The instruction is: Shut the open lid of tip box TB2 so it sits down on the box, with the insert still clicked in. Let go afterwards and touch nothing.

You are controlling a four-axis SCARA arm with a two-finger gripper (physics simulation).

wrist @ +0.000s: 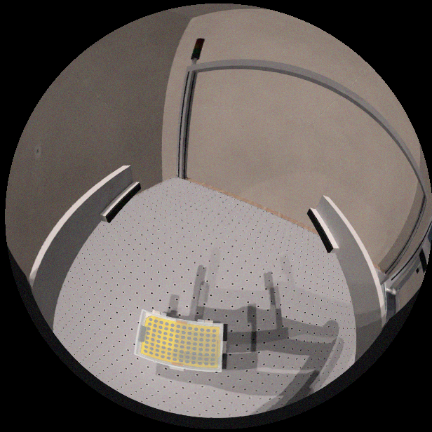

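The tip box (181, 343) stands on the perforated table in the lower part of the wrist view. Its yellow insert (176, 342) has rows of round holes and looks level. A clear, pale-edged outline, which looks like the lid, surrounds the yellow area; whether it is seated on the box I cannot tell. Dark parts of the box show along its right side. No label can be read. My gripper (228, 185) is wide open and empty, its two fingers at the left and right of the view, apart from the box.
The perforated table (150, 250) carries long shadows right of and behind the box. A grey frame post (187, 125) with a dark signal lamp (198, 48) rises at the back, and a curved rail (300, 75) runs from it to the right. Walls stand behind.
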